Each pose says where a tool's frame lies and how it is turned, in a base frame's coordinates. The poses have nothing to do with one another.
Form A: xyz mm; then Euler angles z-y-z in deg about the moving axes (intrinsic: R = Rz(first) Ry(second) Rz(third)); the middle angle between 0 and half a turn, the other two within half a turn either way.
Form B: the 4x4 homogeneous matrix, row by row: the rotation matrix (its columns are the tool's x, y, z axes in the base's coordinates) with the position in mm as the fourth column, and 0 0 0 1 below. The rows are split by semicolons. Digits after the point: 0 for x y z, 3 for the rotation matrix.
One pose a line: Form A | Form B
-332 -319 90 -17.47 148.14 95.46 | 0.376 0.778 0.503 -332; 0.925 -0.345 -0.158 -319; 0.050 0.525 -0.849 90; 0 0 0 1
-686 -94 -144 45.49 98.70 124.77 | -0.525 0.494 0.693 -686; 0.637 -0.311 0.705 -94; 0.564 0.812 -0.151 -144; 0 0 0 1
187 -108 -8 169.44 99.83 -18.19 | 0.217 -0.122 -0.969 187; 0.277 -0.944 0.181 -108; -0.936 -0.308 -0.171 -8; 0 0 0 1
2 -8 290 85.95 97.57 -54.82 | 0.810 -0.582 0.070 2; -0.133 -0.067 0.989 -8; -0.571 -0.810 -0.132 290; 0 0 0 1
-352 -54 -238 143.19 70.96 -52.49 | 0.316 -0.572 -0.757 -352; 0.754 -0.332 0.566 -54; -0.576 -0.750 0.326 -238; 0 0 0 1
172 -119 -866 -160.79 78.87 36.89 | 0.052 0.373 -0.927 172; -0.618 -0.717 -0.323 -119; -0.785 0.589 0.193 -866; 0 0 0 1
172 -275 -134 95.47 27.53 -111.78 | 0.956 0.291 -0.044 172; -0.239 0.855 0.460 -275; 0.172 -0.429 0.887 -134; 0 0 0 1
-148 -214 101 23.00 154.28 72.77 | -0.619 0.676 0.399 -148; 0.775 0.609 0.170 -214; -0.129 0.414 -0.901 101; 0 0 0 1
